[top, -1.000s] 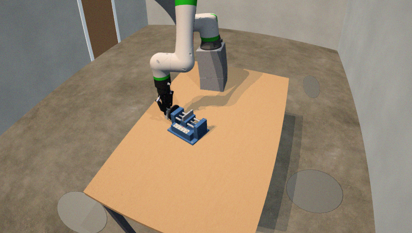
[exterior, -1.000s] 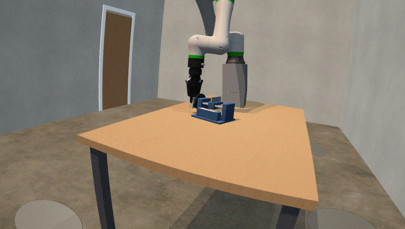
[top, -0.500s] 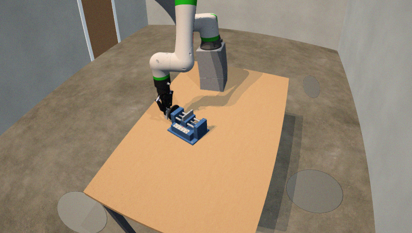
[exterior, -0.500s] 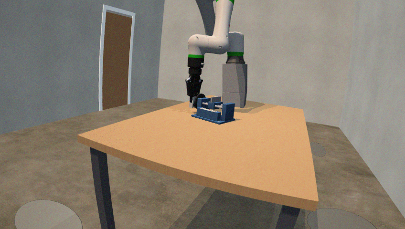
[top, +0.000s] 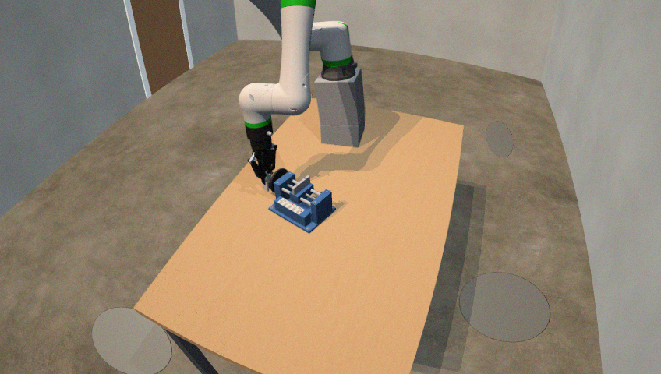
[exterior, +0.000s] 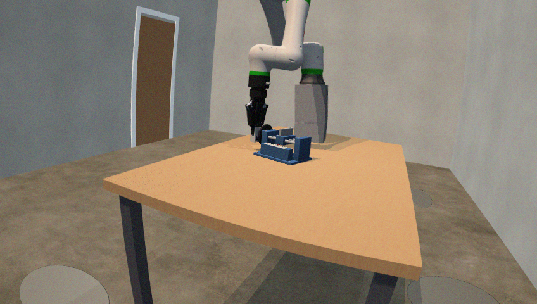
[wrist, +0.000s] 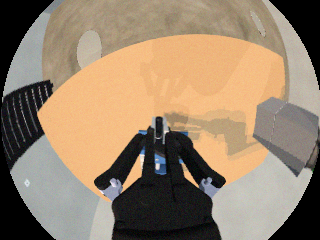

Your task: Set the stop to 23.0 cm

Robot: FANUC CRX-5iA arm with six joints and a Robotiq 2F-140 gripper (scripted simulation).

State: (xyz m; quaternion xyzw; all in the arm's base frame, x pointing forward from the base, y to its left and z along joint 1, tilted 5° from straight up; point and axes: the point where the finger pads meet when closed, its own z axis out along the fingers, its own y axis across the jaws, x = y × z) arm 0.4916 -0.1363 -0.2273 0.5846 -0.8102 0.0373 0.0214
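The black handwheel is 2 cm to the left of my hand and 1 cm below it. From my hand the other things lie so: grey stop plate (3 cm ahead, 15 cm to the left, 2 cm above).
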